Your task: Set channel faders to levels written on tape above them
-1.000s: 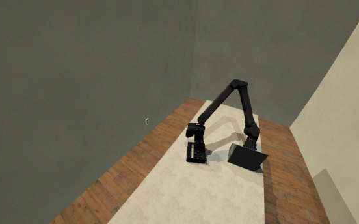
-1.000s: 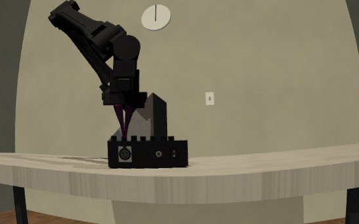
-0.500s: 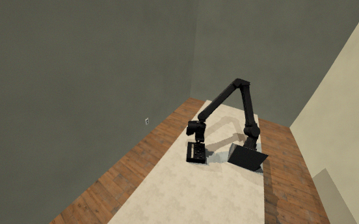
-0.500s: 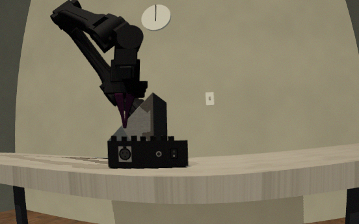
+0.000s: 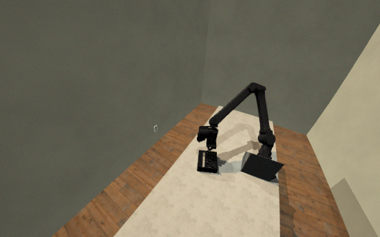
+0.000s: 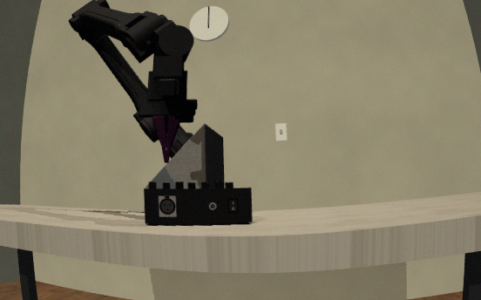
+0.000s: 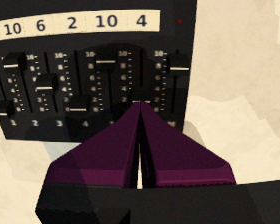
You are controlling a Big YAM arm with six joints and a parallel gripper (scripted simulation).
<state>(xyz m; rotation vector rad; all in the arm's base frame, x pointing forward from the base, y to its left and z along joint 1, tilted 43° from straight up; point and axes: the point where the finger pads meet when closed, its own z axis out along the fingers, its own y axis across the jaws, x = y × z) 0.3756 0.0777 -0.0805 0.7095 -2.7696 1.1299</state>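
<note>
The channel 6 fader is 40 mm below my hand, 10 mm to the right of it and 10 mm behind it. The rest, counted from my hand: master fader 40 mm below, 20 mm to the right, 20 mm ahead; channel 5 fader 40 mm below, 30 mm to the left; channel 4 fader 40 mm below, 40 mm behind, 30 mm to the left.
</note>
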